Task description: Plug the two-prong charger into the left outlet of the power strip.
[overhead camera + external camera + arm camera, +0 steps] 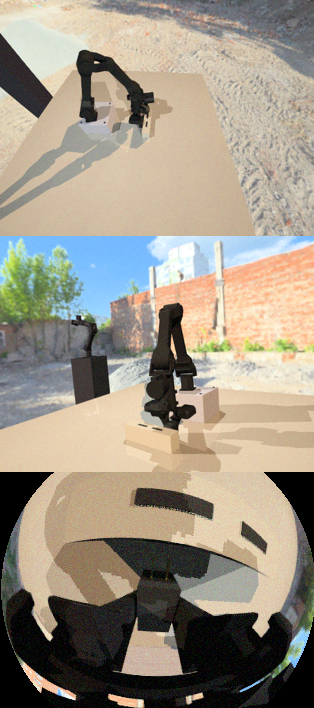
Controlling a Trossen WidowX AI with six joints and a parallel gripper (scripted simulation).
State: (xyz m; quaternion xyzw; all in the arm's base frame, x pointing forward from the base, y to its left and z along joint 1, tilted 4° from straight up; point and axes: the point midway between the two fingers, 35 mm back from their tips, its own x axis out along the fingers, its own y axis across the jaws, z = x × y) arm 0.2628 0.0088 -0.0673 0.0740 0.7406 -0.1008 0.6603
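Now: the black two-prong charger 20 mm ahead of my gripper tip and 10 mm above it.
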